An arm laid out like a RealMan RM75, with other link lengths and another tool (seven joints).
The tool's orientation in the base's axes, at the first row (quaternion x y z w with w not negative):
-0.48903, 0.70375, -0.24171, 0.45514
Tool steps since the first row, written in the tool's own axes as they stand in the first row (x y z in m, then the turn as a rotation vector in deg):
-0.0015, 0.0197, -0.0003, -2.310, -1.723, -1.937
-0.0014, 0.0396, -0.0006, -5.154, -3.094, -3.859
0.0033, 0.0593, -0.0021, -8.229, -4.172, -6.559
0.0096, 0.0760, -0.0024, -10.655, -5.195, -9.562
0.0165, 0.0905, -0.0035, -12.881, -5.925, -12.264
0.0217, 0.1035, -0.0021, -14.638, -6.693, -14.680
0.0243, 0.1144, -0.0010, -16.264, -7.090, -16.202
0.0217, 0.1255, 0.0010, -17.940, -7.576, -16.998
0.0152, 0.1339, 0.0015, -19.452, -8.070, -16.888
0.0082, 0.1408, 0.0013, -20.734, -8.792, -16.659
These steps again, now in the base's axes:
-0.0093, 0.0093, -0.0147, -0.644, 1.197, 3.195
-0.0189, 0.0172, -0.0303, -1.382, 3.024, 6.322
-0.0300, 0.0208, -0.0469, -2.915, 5.097, 9.678
-0.0387, 0.0218, -0.0624, -4.809, 6.572, 12.870
-0.0472, 0.0213, -0.0761, -6.598, 8.015, 15.610
-0.0526, 0.0220, -0.0891, -8.169, 9.046, 18.056
-0.0571, 0.0241, -0.0992, -9.143, 10.203, 19.738
-0.0602, 0.0312, -0.1078, -9.433, 11.445, 21.171
-0.0630, 0.0406, -0.1120, -8.943, 12.630, 22.118
-0.0657, 0.0497, -0.1145, -8.267, 13.526, 23.096

